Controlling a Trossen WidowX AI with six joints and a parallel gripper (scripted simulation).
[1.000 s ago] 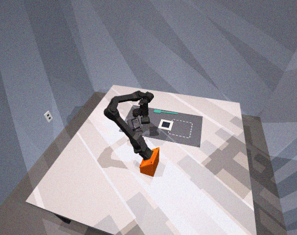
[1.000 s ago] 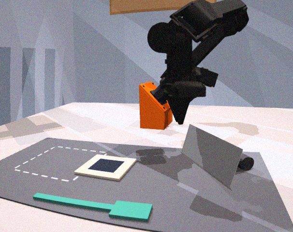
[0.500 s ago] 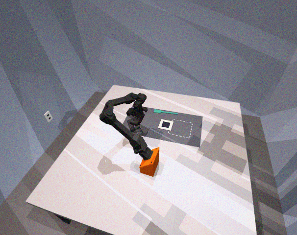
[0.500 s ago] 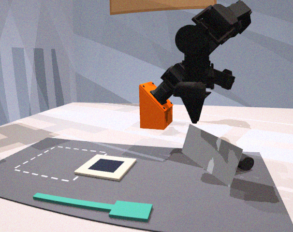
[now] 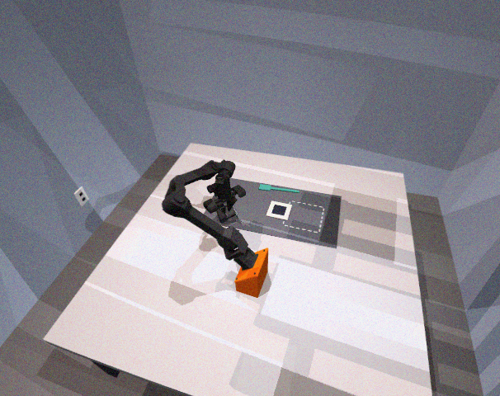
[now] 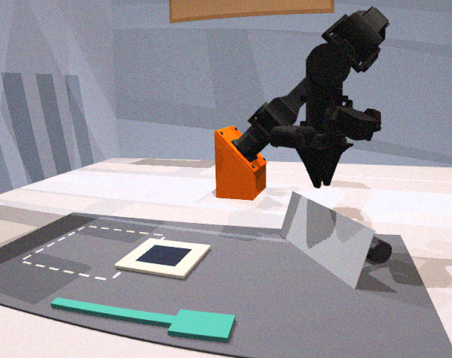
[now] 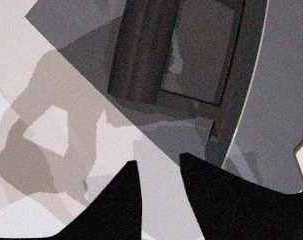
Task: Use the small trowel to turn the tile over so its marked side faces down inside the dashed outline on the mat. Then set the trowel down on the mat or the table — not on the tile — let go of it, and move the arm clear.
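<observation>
Right now the trowel is 50 mm ahead of my gripper tip, 20 mm to the left of it and 60 mm below it. The rest, counted from my gripper tip: grey mat 170 mm ahead, 170 mm to the right, 100 mm below; green paddle 310 mm ahead, 130 mm to the right, 80 mm below; tile 170 mm ahead, 200 mm to the right, 80 mm below.
</observation>
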